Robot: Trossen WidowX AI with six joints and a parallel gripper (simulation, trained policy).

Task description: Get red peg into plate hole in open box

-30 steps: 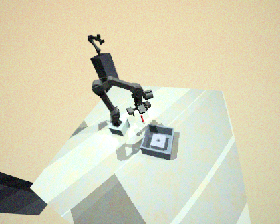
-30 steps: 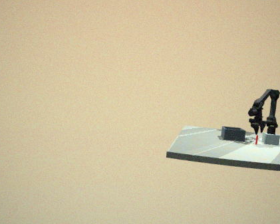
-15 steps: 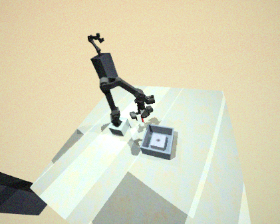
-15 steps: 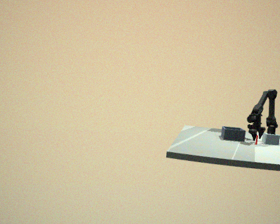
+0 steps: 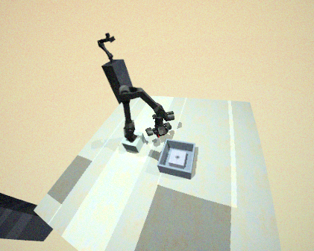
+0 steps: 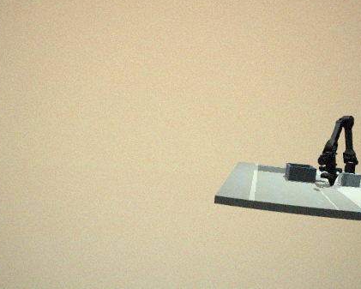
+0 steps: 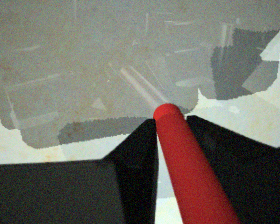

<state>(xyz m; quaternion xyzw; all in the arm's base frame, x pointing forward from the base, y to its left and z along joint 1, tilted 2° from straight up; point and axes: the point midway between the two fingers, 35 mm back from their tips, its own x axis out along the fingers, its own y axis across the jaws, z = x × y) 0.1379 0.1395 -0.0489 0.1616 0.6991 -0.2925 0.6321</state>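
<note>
Right now the plate is 220 mm ahead of my gripper tip, 130 mm to the right of it and 40 mm above it. From my gripper tip the other things lie so: grey-blue box 220 mm ahead, 130 mm to the right, 20 mm above; red peg 10 mm ahead, 30 mm above.
</note>
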